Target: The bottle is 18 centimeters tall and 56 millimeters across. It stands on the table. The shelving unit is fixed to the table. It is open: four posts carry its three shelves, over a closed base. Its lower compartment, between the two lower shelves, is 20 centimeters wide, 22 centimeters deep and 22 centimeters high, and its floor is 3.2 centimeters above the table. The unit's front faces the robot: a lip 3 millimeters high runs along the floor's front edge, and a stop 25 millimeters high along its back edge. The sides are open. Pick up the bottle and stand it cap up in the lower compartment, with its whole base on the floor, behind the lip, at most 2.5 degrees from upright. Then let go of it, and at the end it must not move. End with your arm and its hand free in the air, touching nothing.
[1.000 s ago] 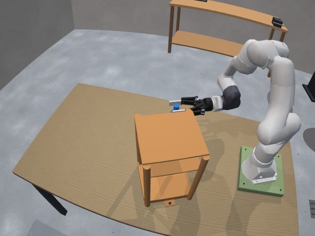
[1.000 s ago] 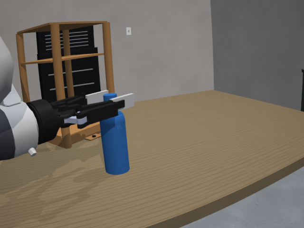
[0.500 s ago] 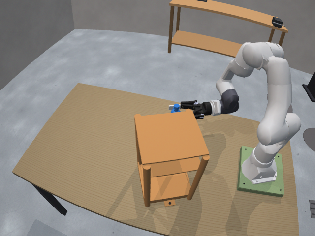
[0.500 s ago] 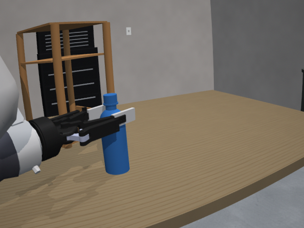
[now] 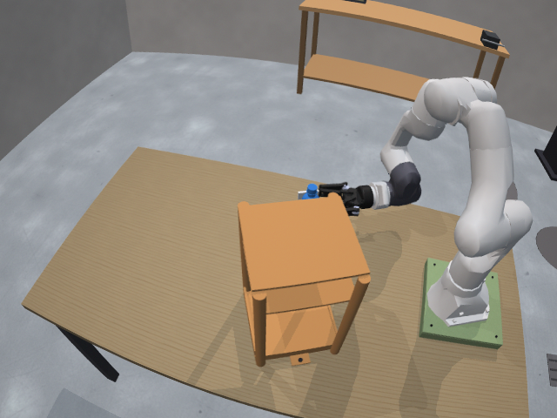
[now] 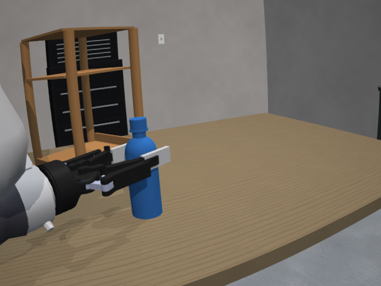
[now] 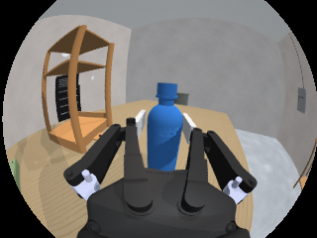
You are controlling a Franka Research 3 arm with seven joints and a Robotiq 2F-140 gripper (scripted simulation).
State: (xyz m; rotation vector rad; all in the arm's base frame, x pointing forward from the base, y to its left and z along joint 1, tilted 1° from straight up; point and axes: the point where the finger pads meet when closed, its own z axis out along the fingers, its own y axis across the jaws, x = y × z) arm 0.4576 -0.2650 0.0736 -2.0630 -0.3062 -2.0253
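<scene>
My gripper is now right at the blue bottle. From my hand the other things lie so: shelving unit (1 cm ahead, 36 cm to the left, 7 cm above).
</scene>
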